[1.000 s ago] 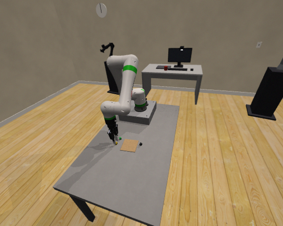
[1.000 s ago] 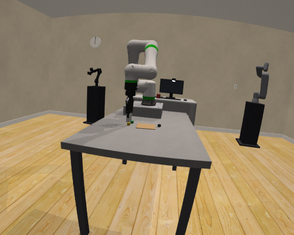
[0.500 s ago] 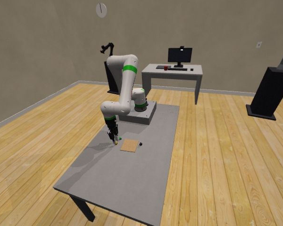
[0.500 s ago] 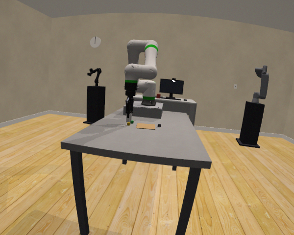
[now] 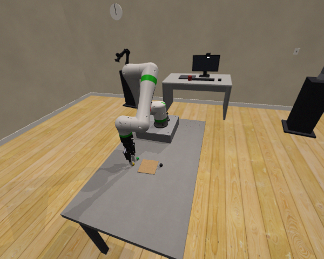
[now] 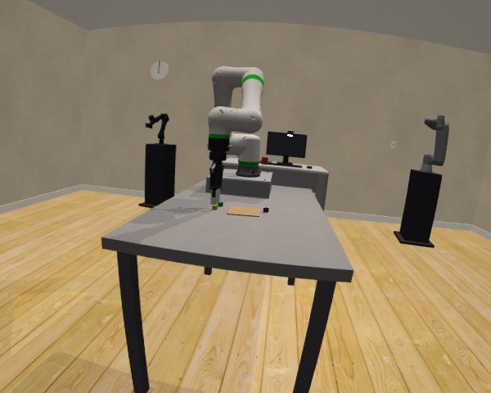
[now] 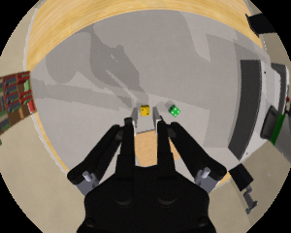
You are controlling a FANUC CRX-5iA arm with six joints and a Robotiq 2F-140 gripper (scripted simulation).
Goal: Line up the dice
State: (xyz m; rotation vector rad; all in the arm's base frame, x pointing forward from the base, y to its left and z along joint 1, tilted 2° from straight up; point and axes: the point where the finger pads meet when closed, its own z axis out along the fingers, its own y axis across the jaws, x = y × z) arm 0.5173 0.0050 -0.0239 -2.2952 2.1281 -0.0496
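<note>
Right now the yellow die is 50 mm below my hand. The rest, counted from my hand: tan mat (130 mm to the left, 60 mm below, 40 mm behind); green die (70 mm behind, 50 mm below); black die (220 mm to the left, 90 mm behind, 50 mm below).
</note>
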